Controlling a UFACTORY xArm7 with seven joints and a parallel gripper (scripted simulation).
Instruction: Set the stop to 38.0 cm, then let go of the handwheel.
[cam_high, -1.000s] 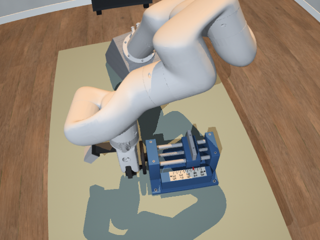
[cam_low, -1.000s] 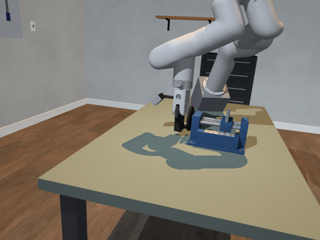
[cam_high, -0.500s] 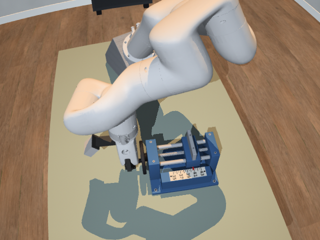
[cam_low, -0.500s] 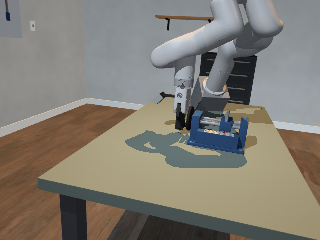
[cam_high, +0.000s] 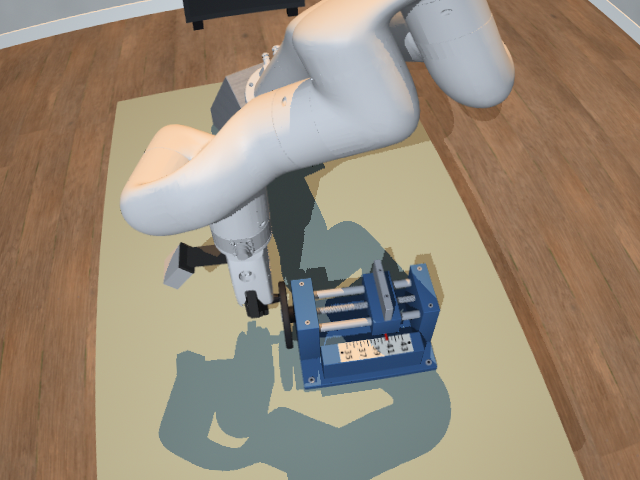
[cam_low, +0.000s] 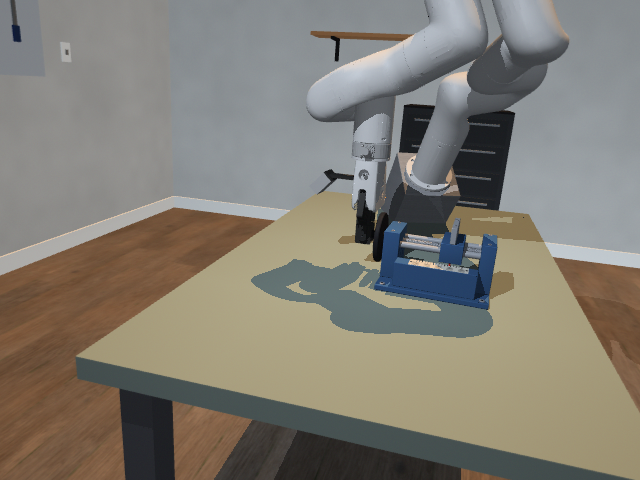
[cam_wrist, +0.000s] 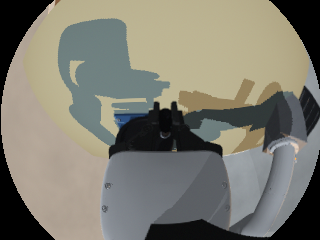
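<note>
Right now the handwheel is 1 cm ahead of my hand and 2 cm to the left of it. Round my hand: stop plate: 8 cm ahead, 17 cm to the left, 2 cm above.
</note>
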